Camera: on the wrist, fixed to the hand. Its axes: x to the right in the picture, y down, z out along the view.
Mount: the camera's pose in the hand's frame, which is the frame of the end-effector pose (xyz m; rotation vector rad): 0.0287 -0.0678 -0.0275 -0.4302 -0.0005 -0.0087
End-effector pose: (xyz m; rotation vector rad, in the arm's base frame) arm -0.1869 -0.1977 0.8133 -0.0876 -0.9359 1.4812
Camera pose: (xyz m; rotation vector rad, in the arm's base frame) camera -0.1221 -0.1701 0.8482 -0.3957 -1.2413 1.2512
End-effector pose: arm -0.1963 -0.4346 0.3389 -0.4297 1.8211 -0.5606
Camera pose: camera -0.2302 -0.5015 0.3625 -0.7256 1.9397 -0.1683
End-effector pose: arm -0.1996 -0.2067 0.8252 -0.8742 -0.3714 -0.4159
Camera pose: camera -0.2045 -0.2730 0.8671 -1.2914 -0.2897 -0.5135
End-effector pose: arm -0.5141 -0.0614 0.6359 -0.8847 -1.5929 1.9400
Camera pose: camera -0.5160 -0.0082 0.6938 -1.0349 -2.0514 1.6134
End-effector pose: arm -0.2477 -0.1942 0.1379 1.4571 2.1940 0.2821
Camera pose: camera -0.3251 -0.1933 0.1246 1.2046 1.9788 0.7015
